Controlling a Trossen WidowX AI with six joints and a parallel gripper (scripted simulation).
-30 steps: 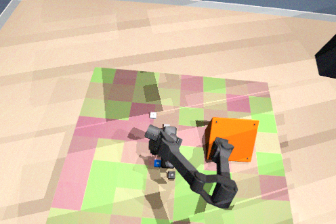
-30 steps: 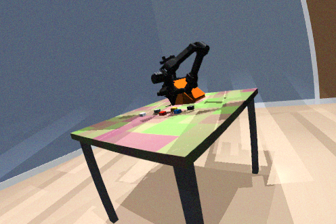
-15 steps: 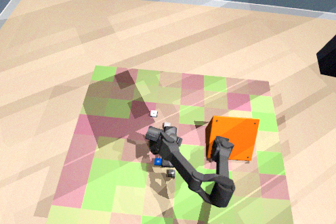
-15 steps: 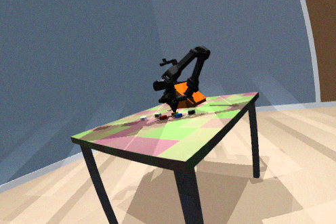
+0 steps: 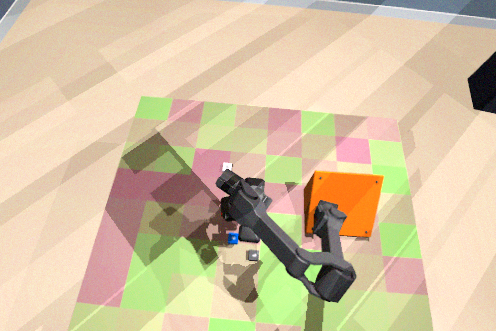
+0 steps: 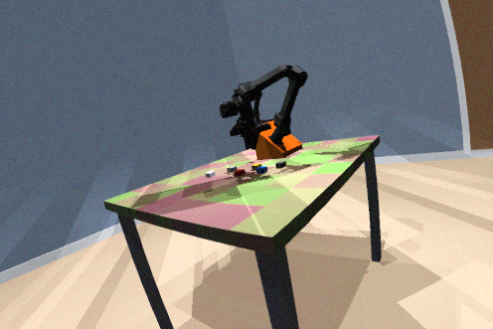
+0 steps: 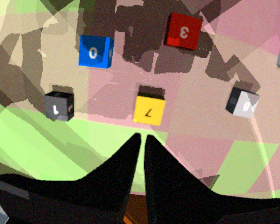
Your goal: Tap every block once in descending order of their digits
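Now: the white block 12 cm ahead of my gripper tip, 18 cm to the right of it and 8 cm below it. Round my gripper tip: yellow block 1 cm behind, 1 cm to the right, 8 cm below; then red block 9 cm ahead, 2 cm to the right, 8 cm below; then blue block 4 cm ahead, 7 cm to the left, 8 cm below.
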